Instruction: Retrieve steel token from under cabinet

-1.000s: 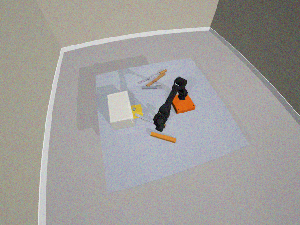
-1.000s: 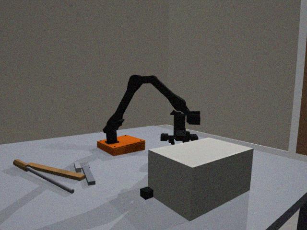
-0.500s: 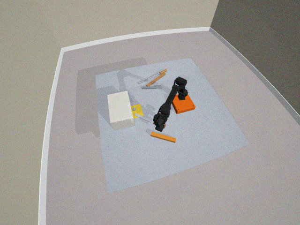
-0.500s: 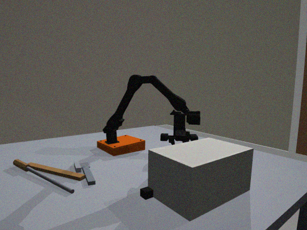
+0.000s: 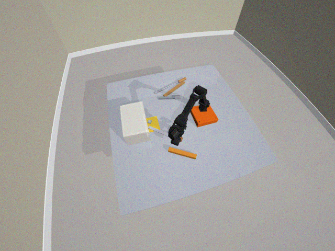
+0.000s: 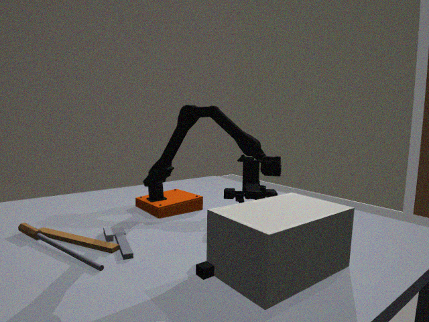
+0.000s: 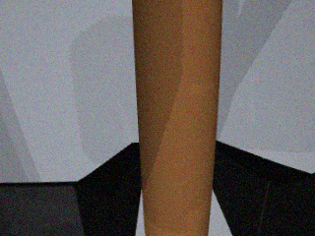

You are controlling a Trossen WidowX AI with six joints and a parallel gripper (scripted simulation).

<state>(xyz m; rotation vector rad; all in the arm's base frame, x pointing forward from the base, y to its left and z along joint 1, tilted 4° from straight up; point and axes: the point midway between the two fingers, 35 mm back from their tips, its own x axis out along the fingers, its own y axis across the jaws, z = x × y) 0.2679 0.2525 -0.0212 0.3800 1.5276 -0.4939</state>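
Now: the orange flat bar 1 cm behind my gripper tip, 13 cm to the left of it and 1 cm above it. Also, from my gripper tip: small grey token 22 cm ahead, 20 cm to the right; then wooden stick 6 cm behind, 57 cm to the right.
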